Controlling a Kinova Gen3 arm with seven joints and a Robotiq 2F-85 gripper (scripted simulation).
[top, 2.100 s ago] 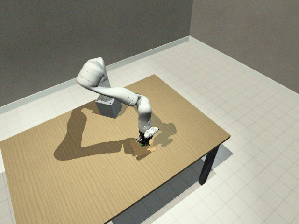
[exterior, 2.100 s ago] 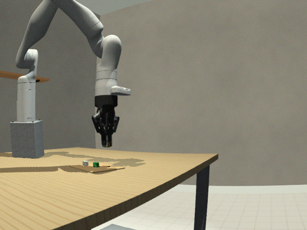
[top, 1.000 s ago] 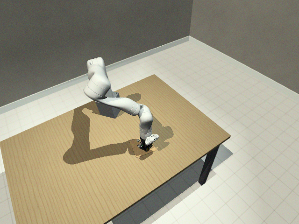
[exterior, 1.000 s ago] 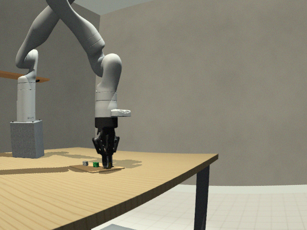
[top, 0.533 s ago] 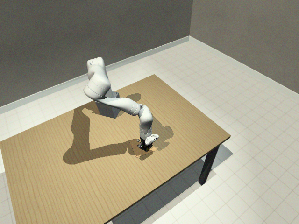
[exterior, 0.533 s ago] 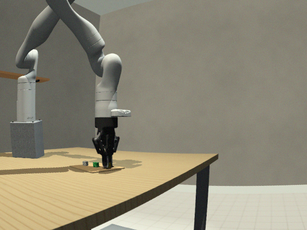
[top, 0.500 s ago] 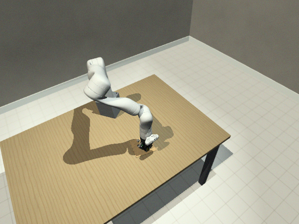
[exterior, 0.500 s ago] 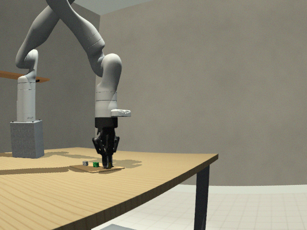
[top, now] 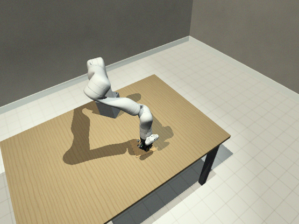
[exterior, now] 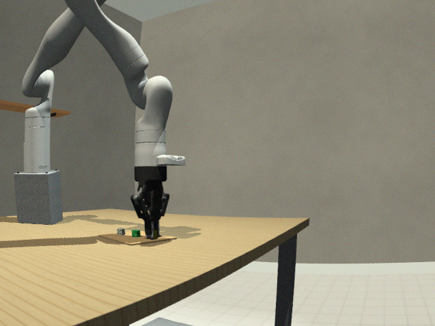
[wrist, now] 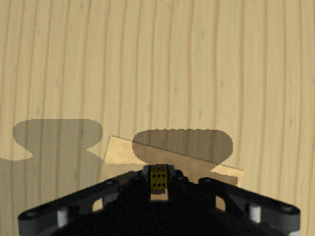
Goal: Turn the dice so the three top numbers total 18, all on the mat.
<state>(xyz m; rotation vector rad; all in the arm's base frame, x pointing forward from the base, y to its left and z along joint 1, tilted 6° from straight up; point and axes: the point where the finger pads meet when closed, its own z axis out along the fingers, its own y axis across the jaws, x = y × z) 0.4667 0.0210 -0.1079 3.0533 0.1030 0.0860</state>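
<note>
Now: hand 1 cm above the yellow die. From my hand the other things lie so: white die: 10 cm behind, 2 cm below, 1 cm to the right; then tan mat: 5 cm behind, 3 cm below; then green die: 5 cm behind, 2 cm below.
</note>
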